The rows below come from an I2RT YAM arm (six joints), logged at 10 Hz.
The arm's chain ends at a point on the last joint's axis. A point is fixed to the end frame.
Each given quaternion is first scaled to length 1.
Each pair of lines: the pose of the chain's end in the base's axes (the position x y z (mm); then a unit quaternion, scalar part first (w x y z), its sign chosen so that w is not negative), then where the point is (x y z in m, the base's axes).
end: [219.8 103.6 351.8 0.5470 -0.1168 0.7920 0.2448]
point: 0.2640 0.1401 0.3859
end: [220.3 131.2 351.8 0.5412 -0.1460 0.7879 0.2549]
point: 0.2619 0.1709 0.3856
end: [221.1 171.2 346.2 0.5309 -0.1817 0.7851 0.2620]
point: 0.2597 0.2147 0.3789
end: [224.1 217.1 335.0 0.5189 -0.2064 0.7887 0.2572]
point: 0.2612 0.2633 0.3656
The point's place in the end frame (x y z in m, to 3 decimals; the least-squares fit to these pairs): -0.045 0.020 0.045
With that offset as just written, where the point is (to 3 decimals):
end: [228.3 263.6 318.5 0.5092 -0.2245 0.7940 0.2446]
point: 0.265 0.312 0.347
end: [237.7 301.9 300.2 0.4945 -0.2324 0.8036 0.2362]
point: 0.275 0.351 0.326
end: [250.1 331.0 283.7 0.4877 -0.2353 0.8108 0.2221]
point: 0.288 0.381 0.307
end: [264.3 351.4 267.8 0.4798 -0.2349 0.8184 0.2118]
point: 0.303 0.401 0.290
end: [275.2 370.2 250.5 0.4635 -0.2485 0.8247 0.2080]
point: 0.313 0.422 0.270
